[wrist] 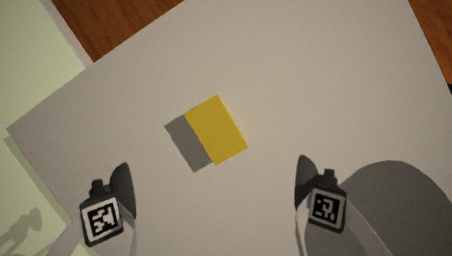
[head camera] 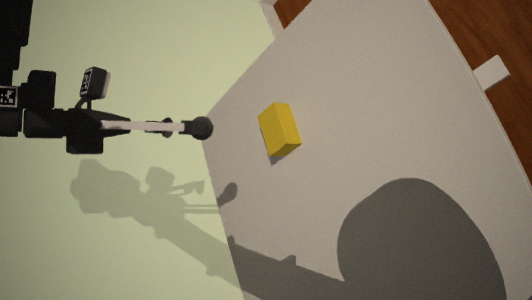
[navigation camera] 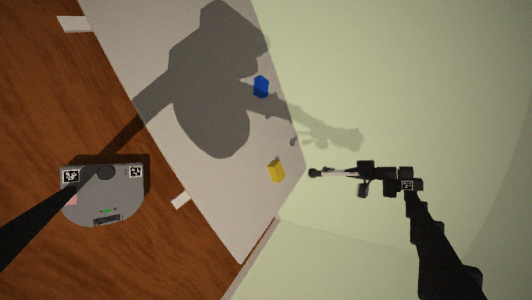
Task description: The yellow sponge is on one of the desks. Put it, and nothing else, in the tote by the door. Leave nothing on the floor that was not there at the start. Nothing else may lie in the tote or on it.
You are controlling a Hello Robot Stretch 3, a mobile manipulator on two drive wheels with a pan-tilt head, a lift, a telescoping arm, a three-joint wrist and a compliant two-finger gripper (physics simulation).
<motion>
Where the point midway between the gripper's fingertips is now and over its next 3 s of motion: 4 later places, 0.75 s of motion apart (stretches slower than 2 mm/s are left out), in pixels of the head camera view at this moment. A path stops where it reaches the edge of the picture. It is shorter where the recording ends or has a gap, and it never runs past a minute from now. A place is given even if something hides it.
My gripper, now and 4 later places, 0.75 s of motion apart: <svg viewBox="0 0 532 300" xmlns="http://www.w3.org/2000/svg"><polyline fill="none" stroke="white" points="191,128 213,129 247,130 277,131 290,132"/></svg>
</motion>
